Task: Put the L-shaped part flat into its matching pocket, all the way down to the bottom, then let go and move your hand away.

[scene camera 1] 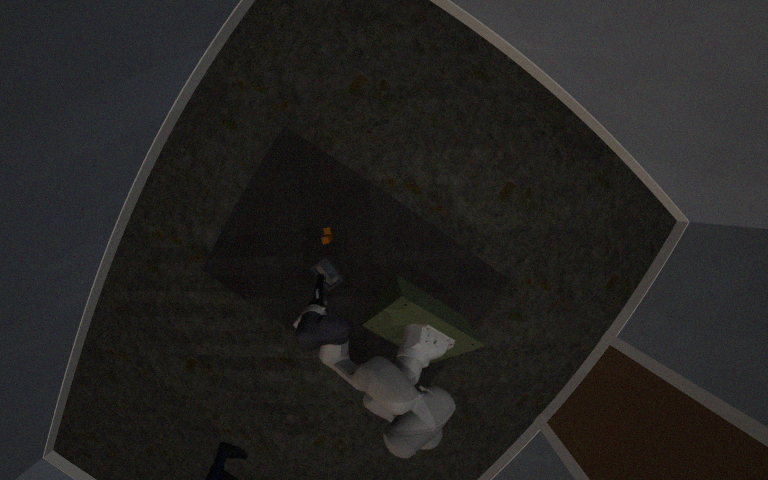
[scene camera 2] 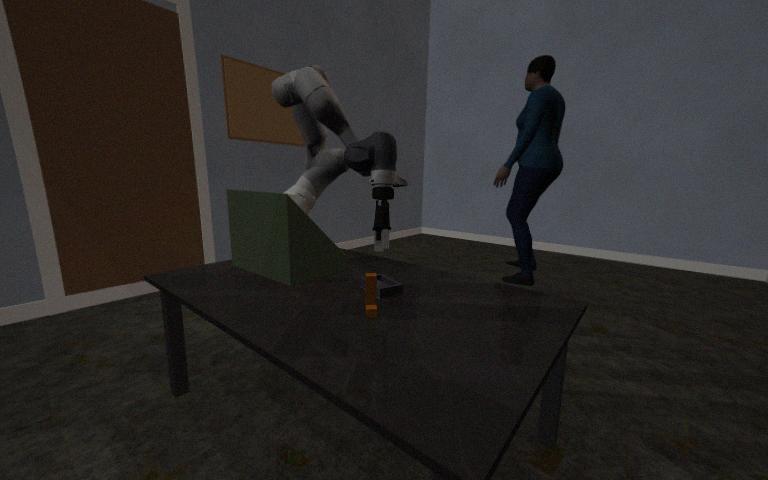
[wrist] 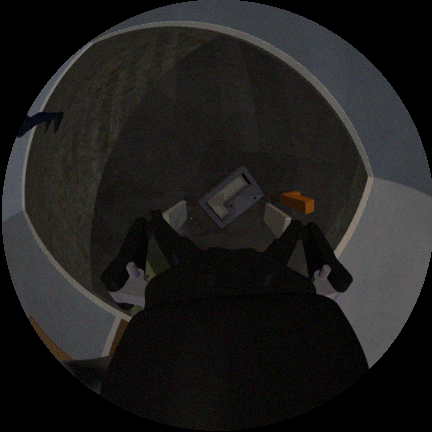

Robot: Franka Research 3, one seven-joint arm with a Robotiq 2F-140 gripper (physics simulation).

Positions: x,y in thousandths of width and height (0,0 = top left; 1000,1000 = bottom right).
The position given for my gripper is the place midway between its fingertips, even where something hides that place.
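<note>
So you can picture it, my gripper (scene camera 2: 498,520), which you'd also find in the wrist view (wrist: 522,487), is open and holds nothing. There's a grey pocket block (wrist: 547,446) here too.
</note>
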